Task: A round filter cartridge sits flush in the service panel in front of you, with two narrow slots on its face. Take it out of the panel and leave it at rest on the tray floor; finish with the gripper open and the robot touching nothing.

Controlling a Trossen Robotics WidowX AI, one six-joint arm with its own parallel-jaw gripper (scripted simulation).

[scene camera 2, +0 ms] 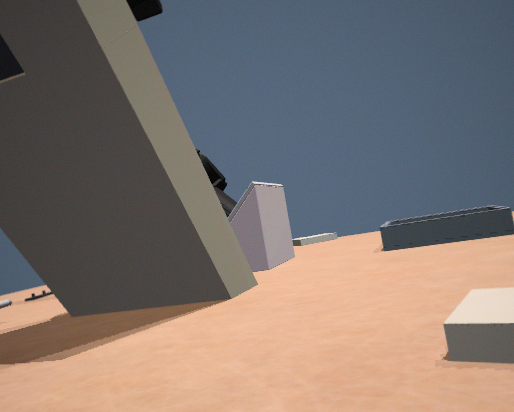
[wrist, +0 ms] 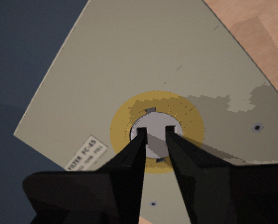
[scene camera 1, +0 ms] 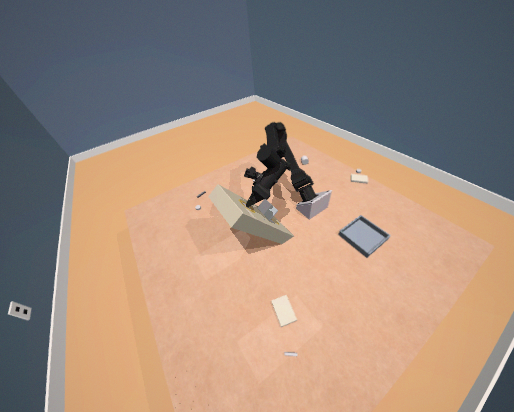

I see my gripper, a round grey filter cartridge, a beige service panel and a dark-rimmed tray.
My gripper also shows in the wrist view.
